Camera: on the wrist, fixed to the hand. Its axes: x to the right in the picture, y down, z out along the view.
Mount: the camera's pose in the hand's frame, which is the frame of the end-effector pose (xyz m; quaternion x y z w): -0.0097 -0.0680 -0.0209 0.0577 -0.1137 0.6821 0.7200
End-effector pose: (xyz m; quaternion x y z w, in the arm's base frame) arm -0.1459 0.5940 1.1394 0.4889 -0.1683 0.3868 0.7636
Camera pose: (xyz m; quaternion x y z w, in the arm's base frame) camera -0.1033 0.5930 1.0816 0.3253 -0.5192 0.7535 0.2386
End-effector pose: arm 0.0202 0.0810 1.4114 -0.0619 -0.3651 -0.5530 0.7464
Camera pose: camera -0.0302 0.0523 1.3691 -0.3134 -0.3374 0.1391 0.8767
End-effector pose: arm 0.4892 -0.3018 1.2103 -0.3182 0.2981 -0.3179 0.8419
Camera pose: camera 0.4450 -0.3425 1.2496 -0.0133 0.3176 0.3644 0.8753
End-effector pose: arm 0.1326 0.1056 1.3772 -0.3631 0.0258 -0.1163 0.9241
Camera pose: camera 0.1071 0.0457 1.4075 -0.2037 0.1545 0.5864 0.7686
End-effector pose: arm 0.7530 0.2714 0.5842 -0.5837 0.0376 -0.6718 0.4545
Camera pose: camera 0.6964 0.3074 0.6098 -0.4448 0.3348 -0.1095 0.8235
